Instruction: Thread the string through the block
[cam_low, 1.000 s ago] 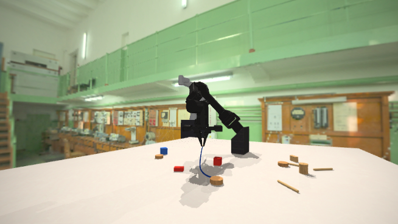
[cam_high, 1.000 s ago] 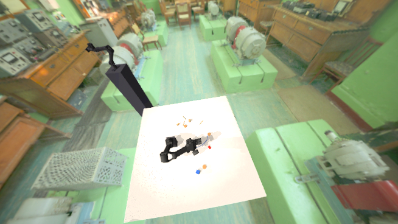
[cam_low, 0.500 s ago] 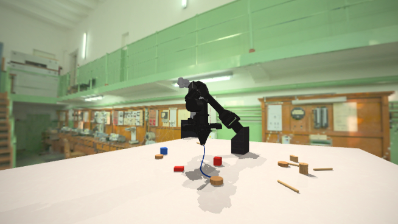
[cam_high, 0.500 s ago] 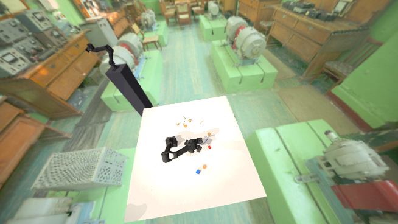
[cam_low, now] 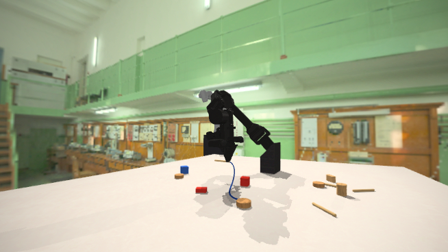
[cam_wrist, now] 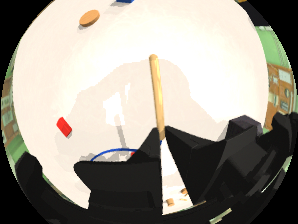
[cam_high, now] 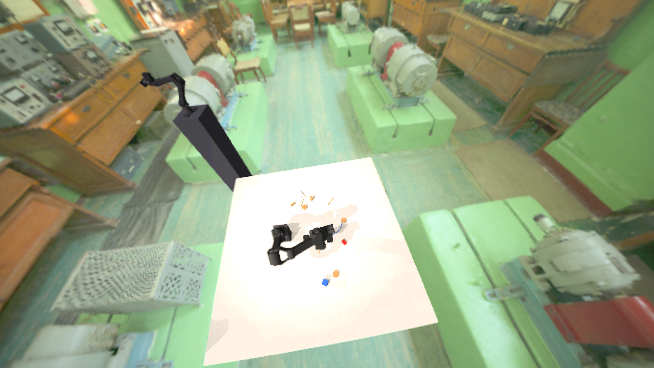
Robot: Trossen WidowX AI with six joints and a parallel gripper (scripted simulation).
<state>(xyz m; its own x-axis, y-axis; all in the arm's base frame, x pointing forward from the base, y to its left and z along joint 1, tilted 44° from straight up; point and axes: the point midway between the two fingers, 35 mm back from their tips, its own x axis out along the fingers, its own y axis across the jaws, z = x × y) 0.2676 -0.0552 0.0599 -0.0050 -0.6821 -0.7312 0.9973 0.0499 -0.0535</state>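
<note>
Now: the thin wooden stick 2 cm to the right of my gripper tip. From my gripper tip the other things lie so: red cube: 2 cm ahead, 9 cm to the left, 6 cm below; flat red piece: 17 cm ahead, 2 cm to the left, 7 cm below; blue cube: 3 cm ahead, 24 cm to the right, 6 cm below.
</note>
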